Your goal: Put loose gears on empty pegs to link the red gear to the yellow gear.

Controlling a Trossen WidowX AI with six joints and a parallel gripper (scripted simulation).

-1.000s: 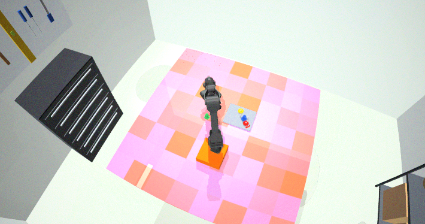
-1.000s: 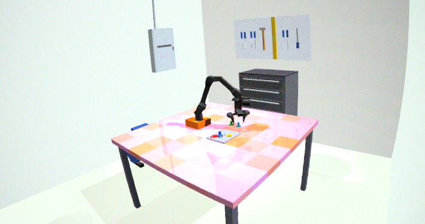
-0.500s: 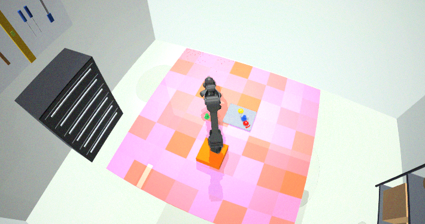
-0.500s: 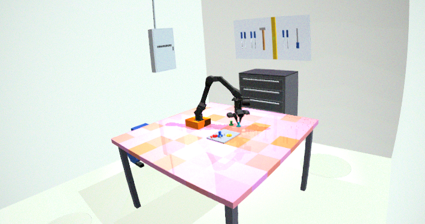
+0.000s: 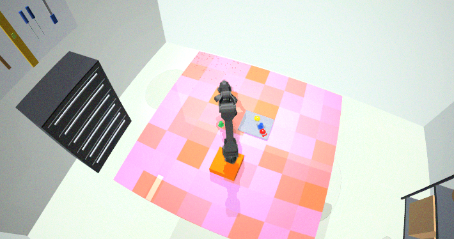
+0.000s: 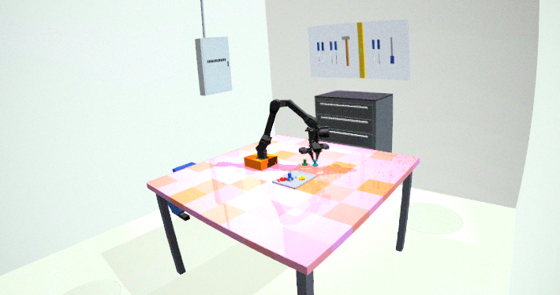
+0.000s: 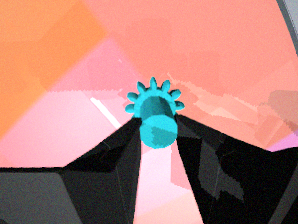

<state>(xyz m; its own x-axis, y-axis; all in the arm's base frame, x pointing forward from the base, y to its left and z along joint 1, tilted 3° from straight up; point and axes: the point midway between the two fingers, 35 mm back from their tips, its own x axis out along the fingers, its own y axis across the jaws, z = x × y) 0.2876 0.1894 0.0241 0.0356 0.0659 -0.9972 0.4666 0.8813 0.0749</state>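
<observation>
Now: gripper tip 250 mm to the left of the blue gear, 20 mm short of it and 10 mm above it. Also, from my gripper tip: cyan gear 10 mm below; then yellow gear 200 mm to the right, 70 mm ahead, 20 mm below; then small green gear 80 mm behind, 20 mm below, 10 mm to the right.
</observation>
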